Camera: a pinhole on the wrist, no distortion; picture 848 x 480 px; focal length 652.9 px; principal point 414.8 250.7 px. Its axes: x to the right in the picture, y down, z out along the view. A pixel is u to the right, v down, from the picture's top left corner.
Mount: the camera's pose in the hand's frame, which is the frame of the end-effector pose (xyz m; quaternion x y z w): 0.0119 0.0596 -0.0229 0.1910 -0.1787 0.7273 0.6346
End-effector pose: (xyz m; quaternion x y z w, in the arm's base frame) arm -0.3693 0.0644 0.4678 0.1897 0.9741 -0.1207 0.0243
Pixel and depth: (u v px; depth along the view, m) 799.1 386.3 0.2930
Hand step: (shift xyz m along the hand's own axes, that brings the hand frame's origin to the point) -0.0545 0.0519 0.3160
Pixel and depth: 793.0 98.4 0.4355
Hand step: 0.1041 0.0698 0.4821
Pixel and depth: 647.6 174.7 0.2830
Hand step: 0.0467 0.0080 0.2729
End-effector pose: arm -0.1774 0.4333 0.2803 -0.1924 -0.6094 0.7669 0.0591
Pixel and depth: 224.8 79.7 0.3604
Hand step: 0.1366 -0.1987 0.2369
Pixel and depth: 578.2 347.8 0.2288
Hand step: -0.0171 -0.0108 0.2029
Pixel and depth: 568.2 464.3 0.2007
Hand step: -0.0487 -0.0095 0.1730
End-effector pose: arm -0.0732 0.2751 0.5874 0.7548 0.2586 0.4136 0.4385
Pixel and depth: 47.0 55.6 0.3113
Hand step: 0.1413 -0.2345 0.1590
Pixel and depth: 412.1 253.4 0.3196
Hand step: 0.0271 -0.1022 0.2523
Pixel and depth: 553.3 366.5 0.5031
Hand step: -0.0639 -0.1136 0.4637
